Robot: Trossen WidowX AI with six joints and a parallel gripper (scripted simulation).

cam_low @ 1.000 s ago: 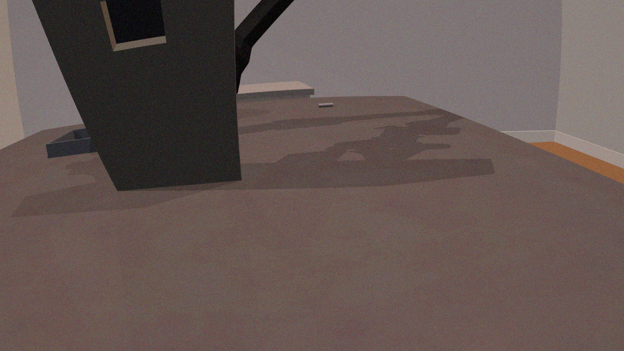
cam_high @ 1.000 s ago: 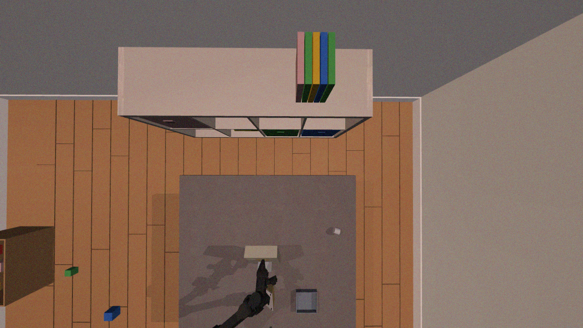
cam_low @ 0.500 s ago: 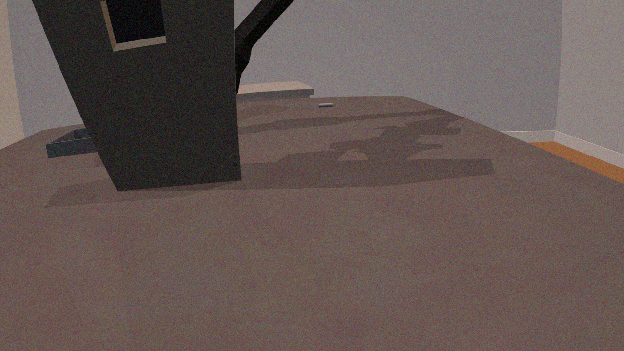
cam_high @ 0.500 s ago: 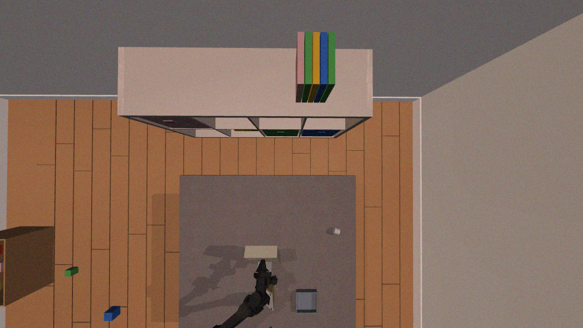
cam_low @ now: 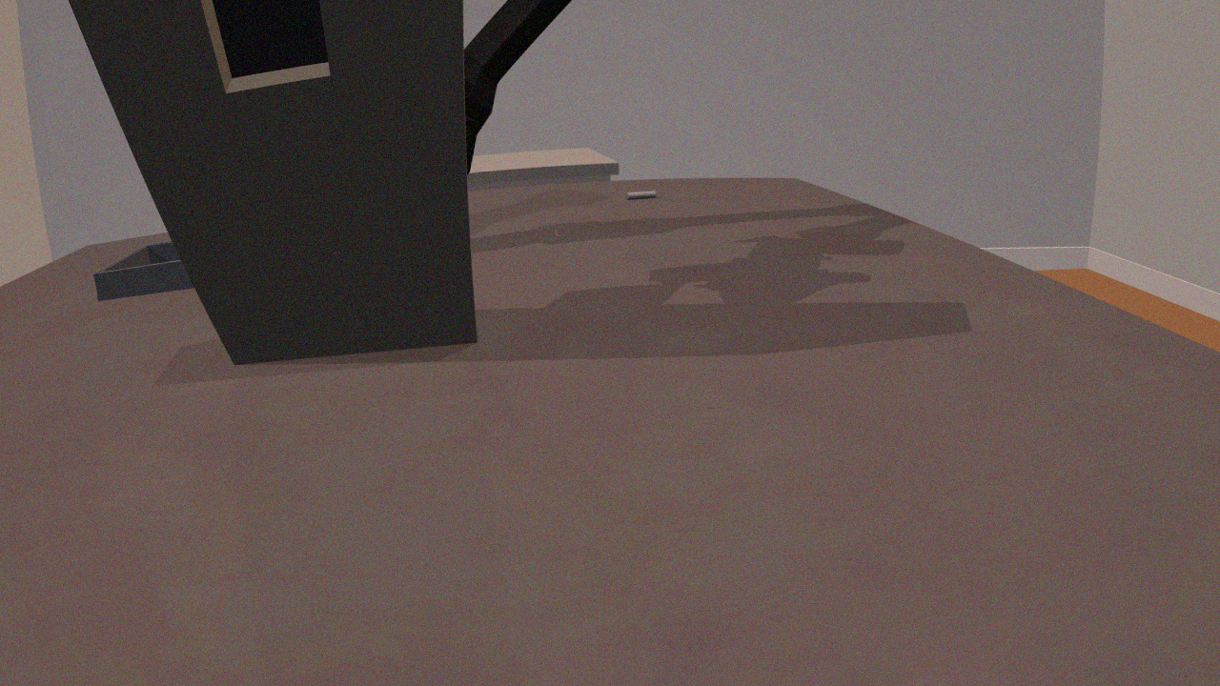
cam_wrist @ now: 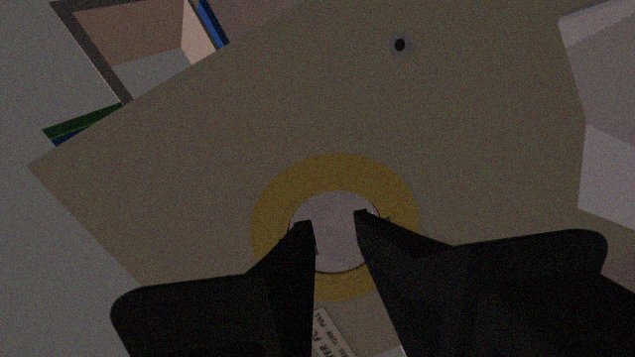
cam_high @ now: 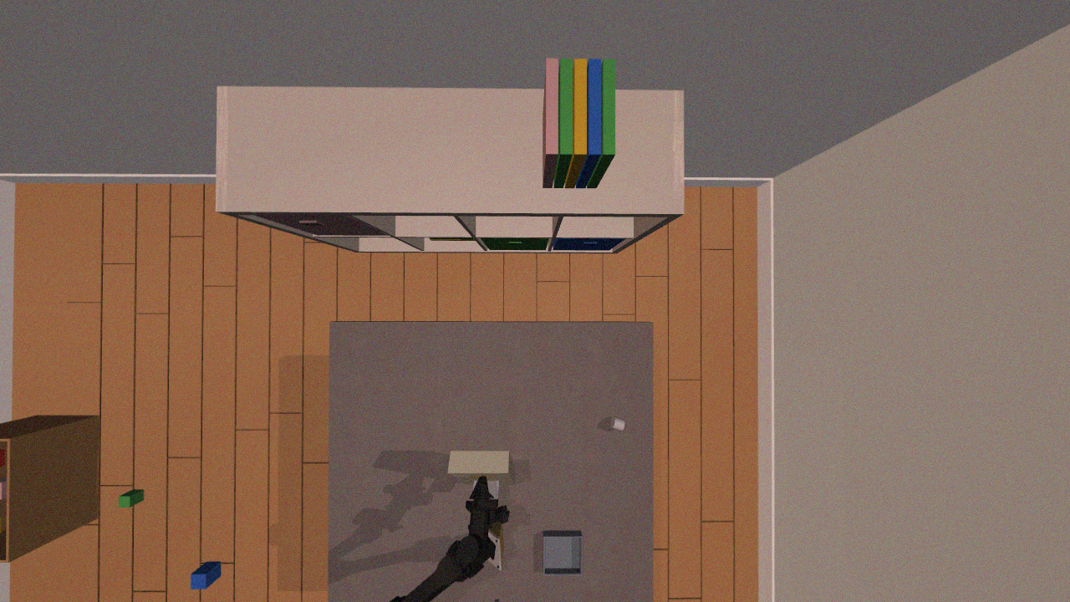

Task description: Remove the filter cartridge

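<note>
Right now my gripper tip is 1 cm short of the round filter cartridge and 1 cm above it. From my gripper tip the other things lie so: beige service panel (8 cm below, 4 cm behind); then grey tray (39 cm behind, 33 cm to the right, 22 cm below); then small grey ledge (9 cm below, 9 cm behind, 1 cm to the right).
</note>
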